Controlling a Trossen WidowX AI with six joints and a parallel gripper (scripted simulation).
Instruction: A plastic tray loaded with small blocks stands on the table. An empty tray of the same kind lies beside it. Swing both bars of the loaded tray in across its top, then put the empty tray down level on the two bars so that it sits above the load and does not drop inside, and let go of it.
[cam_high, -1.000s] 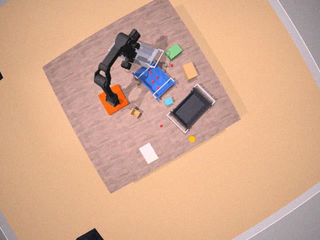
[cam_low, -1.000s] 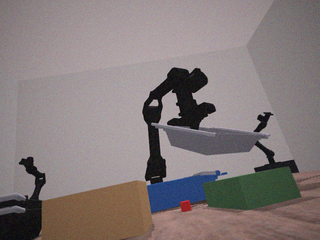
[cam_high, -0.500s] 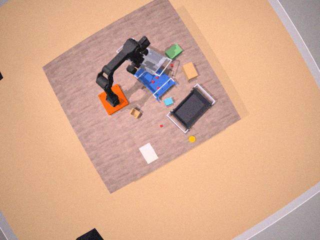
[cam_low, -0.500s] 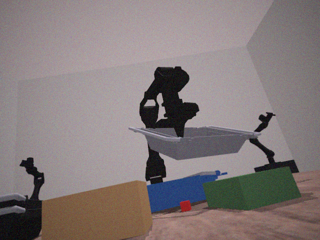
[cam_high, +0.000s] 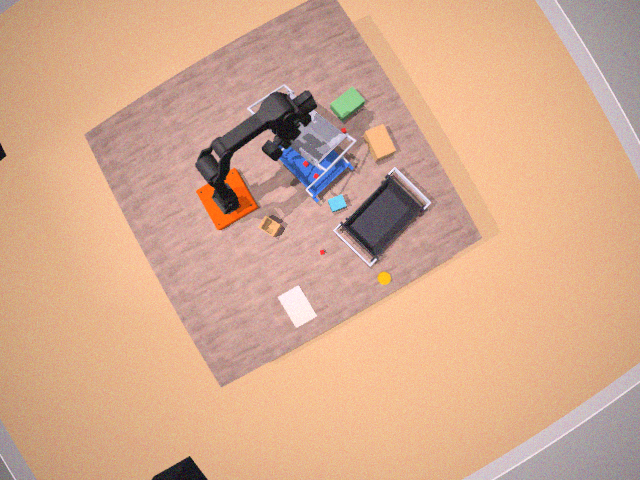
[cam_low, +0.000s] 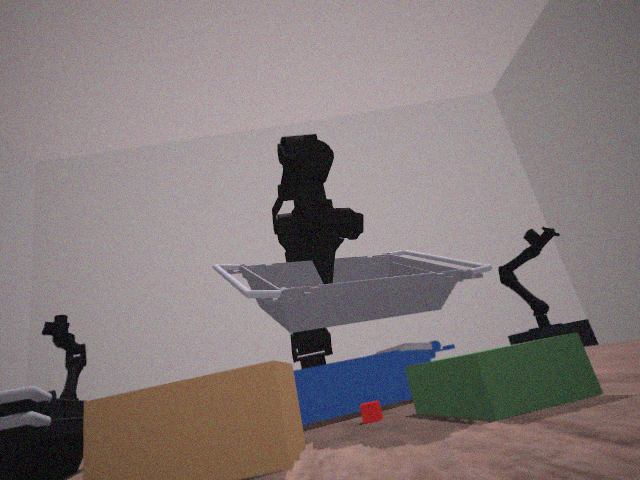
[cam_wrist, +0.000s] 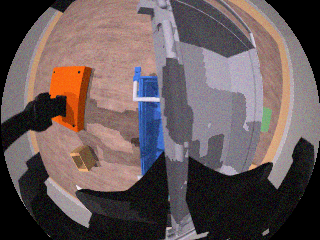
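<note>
My gripper tip is now 80 mm short of the grey tray, 20 mm to the right of it and 10 mm above it. Round my gripper tip: cyan block 40 mm ahead, 260 mm to the right, 160 mm below; then small box 240 mm behind, 190 mm to the right, 160 mm below; then red block 240 mm ahead, 20 mm to the right, 170 mm below.
</note>
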